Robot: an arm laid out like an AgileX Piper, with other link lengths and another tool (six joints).
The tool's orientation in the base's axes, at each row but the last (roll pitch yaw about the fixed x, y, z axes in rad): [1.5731 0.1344 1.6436]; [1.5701 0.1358 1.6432]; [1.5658 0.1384 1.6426]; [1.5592 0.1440 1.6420]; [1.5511 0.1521 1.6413]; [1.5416 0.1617 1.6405]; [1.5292 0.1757 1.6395]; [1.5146 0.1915 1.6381]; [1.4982 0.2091 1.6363]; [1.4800 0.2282 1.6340]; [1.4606 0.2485 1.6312]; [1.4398 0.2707 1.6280]
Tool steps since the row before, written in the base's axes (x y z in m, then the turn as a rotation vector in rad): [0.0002 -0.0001 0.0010 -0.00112 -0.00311 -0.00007]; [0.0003 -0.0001 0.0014 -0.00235 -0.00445 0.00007]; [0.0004 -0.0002 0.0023 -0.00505 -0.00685 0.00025]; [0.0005 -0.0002 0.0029 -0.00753 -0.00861 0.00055]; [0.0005 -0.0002 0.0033 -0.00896 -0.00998 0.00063]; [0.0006 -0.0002 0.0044 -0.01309 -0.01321 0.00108]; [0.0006 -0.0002 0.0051 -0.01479 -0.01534 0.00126]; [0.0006 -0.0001 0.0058 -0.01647 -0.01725 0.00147]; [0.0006 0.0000 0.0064 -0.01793 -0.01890 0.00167]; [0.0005 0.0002 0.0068 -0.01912 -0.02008 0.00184]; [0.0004 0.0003 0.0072 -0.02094 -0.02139 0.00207]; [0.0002 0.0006 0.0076 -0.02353 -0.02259 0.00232]
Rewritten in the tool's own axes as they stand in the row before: [-0.0002 0.0010 0.0002 -0.00298 -0.00048 -0.00134]; [-0.0003 0.0014 0.0003 -0.00424 -0.00051 -0.00267]; [-0.0005 0.0022 0.0004 -0.00644 -0.00062 -0.00553]; [-0.0006 0.0028 0.0005 -0.00805 -0.00052 -0.00813]; [-0.0007 0.0032 0.0005 -0.00931 -0.00060 -0.00965]; [-0.0009 0.0043 0.0007 -0.01228 -0.00050 -0.01400]; [-0.0011 0.0050 0.0008 -0.01429 -0.00060 -0.01585]; [-0.0012 0.0056 0.0009 -0.01609 -0.00063 -0.01766]; [-0.0014 0.0062 0.0011 -0.01765 -0.00064 -0.01923]; [-0.0014 0.0066 0.0011 -0.01876 -0.00061 -0.02049]; [-0.0015 0.0070 0.0012 -0.01998 -0.00048 -0.02238]; [-0.0015 0.0074 0.0012 -0.02106 -0.00017 -0.02502]
